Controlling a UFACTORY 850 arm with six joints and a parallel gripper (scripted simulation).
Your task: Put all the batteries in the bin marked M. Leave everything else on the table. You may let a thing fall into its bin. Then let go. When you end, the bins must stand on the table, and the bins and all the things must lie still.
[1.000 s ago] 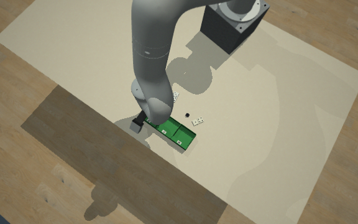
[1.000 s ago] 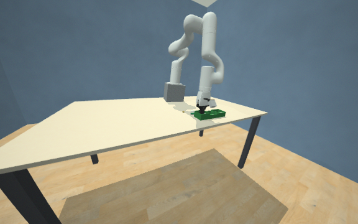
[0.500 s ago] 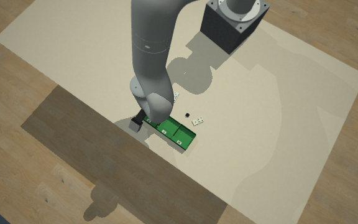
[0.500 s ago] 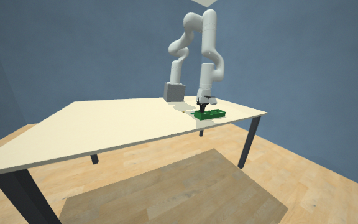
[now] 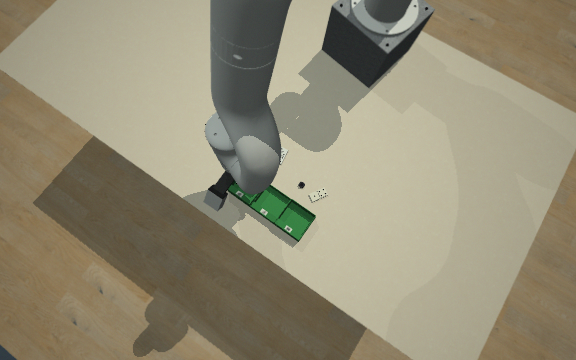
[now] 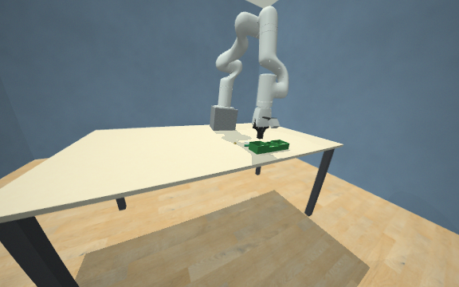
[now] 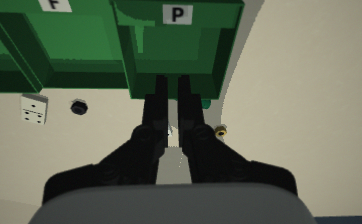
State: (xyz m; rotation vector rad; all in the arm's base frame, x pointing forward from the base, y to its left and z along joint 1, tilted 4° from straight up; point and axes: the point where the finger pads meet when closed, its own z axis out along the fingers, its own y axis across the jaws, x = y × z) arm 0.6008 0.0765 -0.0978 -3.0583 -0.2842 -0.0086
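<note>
The row of green bins is 8 cm to the left of my hand, 7 cm below it and 1 cm behind it. From my hand the other things lie so: white domino 13 cm behind, 9 cm below, 1 cm to the right; green AA battery 9 cm below, 7 cm behind, 4 cm to the right; small black piece 11 cm behind, 10 cm to the left, 9 cm below.
</note>
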